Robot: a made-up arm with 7 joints. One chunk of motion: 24 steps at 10 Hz.
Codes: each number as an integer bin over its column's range. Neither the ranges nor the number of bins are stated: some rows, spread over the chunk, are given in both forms.
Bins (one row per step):
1: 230 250 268 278 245 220 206
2: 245 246 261 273 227 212 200
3: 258 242 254 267 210 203 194
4: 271 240 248 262 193 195 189
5: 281 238 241 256 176 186 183
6: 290 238 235 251 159 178 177
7: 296 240 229 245 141 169 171
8: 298 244 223 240 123 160 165
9: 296 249 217 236 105 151 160
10: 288 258 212 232 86 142 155
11: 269 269 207 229 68 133 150
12: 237 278 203 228 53 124 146
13: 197 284 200 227 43 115 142
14: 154 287 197 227 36 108 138
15: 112 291 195 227 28 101 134
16: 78 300 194 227 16 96 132
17: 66 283 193 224 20 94 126
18: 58 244 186 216 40 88 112
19: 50 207 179 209 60 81 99
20: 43 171 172 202 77 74 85
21: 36 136 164 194 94 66 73
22: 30 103 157 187 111 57 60
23: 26 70 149 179 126 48 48
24: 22 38 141 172 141 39 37
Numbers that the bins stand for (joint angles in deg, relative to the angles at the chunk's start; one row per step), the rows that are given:
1: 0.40 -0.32 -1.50 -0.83 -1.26 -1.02 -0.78
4: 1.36 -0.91 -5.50 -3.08 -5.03 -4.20 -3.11
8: 2.00 -0.68 -10.49 -6.18 -10.09 -8.65 -6.40
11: 1.32 0.79 -13.68 -7.73 -14.08 -12.08 -8.45
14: -1.38 1.85 -15.68 -8.02 -16.39 -15.26 -10.10
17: -3.45 1.61 -16.48 -8.44 -17.55 -17.04 -11.74
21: -4.15 -7.02 -22.26 -12.67 -12.19 -20.60 -19.00
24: -4.48 -12.77 -26.86 -15.77 -8.79 -24.04 -23.93
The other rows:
2: 0.75 -0.56 -2.90 -1.53 -2.56 -2.03 -1.60
3: 1.06 -0.79 -4.30 -2.38 -3.79 -3.18 -2.42
5: 1.60 -1.03 -6.89 -3.93 -6.26 -5.34 -3.93
6: 1.81 -1.03 -8.09 -4.63 -7.49 -6.36 -4.75
7: 1.95 -0.91 -9.29 -5.48 -8.79 -7.50 -5.58
9: 1.95 -0.38 -11.68 -6.75 -11.40 -9.79 -7.08
10: 1.76 0.15 -12.68 -7.31 -12.77 -10.94 -7.77
12: 0.57 1.32 -14.48 -7.87 -15.16 -13.23 -9.00
13: -0.37 1.67 -15.08 -8.02 -15.89 -14.37 -9.55
15: -2.37 2.08 -16.08 -8.02 -16.97 -16.15 -10.64
16: -3.17 2.61 -16.28 -8.02 -17.84 -16.79 -10.92
18: -3.64 -0.68 -17.87 -9.57 -16.10 -17.81 -13.66
19: -3.83 -2.85 -19.27 -10.55 -14.66 -18.70 -15.44
20: -3.99 -4.96 -20.67 -11.54 -13.42 -19.59 -17.36
22: -4.30 -8.95 -23.66 -13.65 -10.96 -21.75 -20.78
23: -4.39 -10.89 -25.26 -14.78 -9.88 -22.89 -22.42

